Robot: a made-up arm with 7 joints. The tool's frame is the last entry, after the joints.
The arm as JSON. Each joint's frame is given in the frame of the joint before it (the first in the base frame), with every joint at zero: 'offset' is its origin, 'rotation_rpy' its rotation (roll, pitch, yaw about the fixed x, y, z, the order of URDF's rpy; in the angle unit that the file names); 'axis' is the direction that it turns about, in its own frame. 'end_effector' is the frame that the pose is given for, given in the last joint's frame.
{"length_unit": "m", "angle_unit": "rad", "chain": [
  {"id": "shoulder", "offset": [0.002, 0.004, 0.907], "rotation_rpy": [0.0, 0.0, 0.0], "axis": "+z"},
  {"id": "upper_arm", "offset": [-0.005, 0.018, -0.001], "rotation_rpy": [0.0, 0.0, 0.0], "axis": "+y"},
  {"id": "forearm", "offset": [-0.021, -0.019, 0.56], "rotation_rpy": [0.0, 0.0, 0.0], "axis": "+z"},
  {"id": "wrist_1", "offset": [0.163, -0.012, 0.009], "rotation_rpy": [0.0, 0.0, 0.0], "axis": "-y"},
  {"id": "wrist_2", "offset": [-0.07, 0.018, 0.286], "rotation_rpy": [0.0, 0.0, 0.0], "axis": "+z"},
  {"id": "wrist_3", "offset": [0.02, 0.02, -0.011], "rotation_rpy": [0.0, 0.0, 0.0], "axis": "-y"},
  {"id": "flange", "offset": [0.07, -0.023, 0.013], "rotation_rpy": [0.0, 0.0, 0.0], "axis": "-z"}
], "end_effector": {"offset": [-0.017, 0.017, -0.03], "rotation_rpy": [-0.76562, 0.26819, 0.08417]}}
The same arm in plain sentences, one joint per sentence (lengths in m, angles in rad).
The arm has seven revolute joints in a row. What follows holds with every joint at zero, and every direction is one of the base frame's.
Joint 1 is mounted 0.002 m along +x and 0.004 m along +y and 0.907 m along +z from the base frame's origin and rotates about +z.
Joint 2 is mounted 0.005 m along -x and 0.018 m along +y and 0.001 m along -z from joint 1 and rotates about +y.
Joint 3 is mounted 0.021 m along -x and 0.019 m along -y and 0.56 m along +z from joint 2 and rotates about +z.
Joint 4 is mounted 0.163 m along +x and 0.012 m along -y and 0.009 m along +z from joint 3 and rotates about -y.
Joint 5 is mounted 0.07 m along -x and 0.018 m along +y and 0.286 m along +z from joint 4 and rotates about +z.
Joint 6 is mounted 0.02 m along +x and 0.02 m along +y and 0.011 m along -z from joint 5 and rotates about -y.
Joint 7 is mounted 0.07 m along +x and 0.023 m along -y and 0.013 m along +z from joint 6 and rotates about -z.
The tool frame, which is the frame that the pose is given for, is mounted 0.017 m along -x and 0.017 m along +y and 0.03 m along -z from joint 7; its axes are the base frame's turned by roll -0.7656, pitch 0.2682 and yaw 0.0842 rad (as in URDF: about the fixed x, then y, then z).

